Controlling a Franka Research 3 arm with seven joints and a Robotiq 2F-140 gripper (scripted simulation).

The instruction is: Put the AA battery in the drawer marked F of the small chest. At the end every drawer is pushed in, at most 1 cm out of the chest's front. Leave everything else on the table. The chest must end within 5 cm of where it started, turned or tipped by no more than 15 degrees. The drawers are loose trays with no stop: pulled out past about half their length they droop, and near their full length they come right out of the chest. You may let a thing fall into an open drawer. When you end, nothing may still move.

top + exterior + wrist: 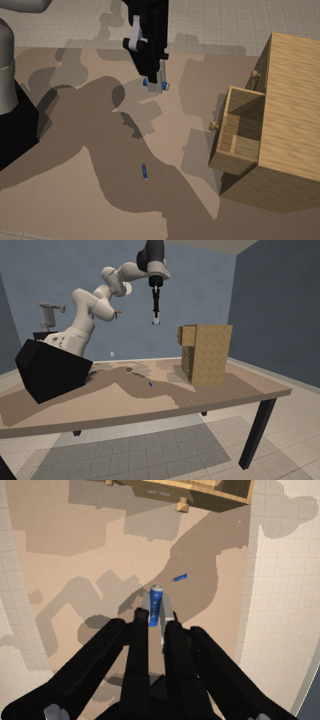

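The drawer is 21 cm ahead of my hand, 12 cm below it and 3 cm to the right of it.
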